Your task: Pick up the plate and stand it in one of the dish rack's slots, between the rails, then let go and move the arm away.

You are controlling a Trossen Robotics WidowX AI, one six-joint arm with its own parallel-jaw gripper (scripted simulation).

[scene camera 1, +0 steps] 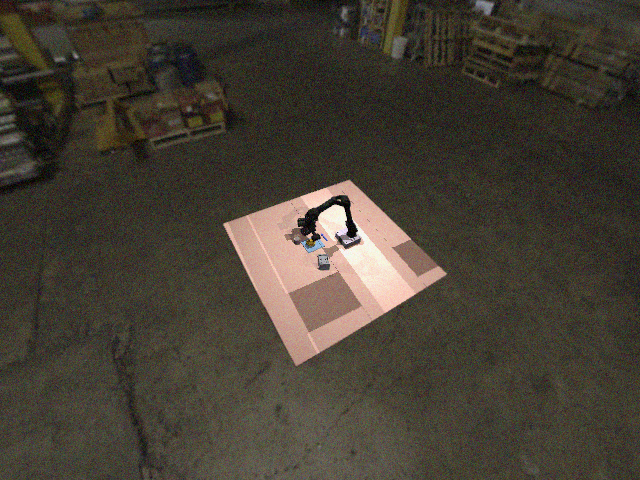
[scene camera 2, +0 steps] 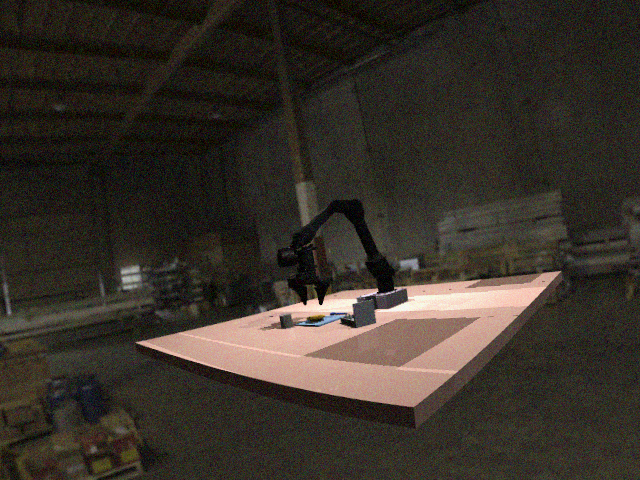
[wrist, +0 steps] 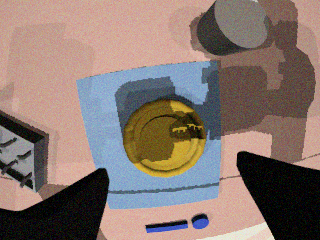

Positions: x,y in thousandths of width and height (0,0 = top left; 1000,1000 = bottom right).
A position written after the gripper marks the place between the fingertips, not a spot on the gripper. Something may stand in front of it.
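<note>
Gripper (scene camera 2: 490,636), (wrist: 542,702): open, holds nothing. Also present: a yellow plate (wrist: 514,577) and a blue mat (wrist: 336,423).
</note>
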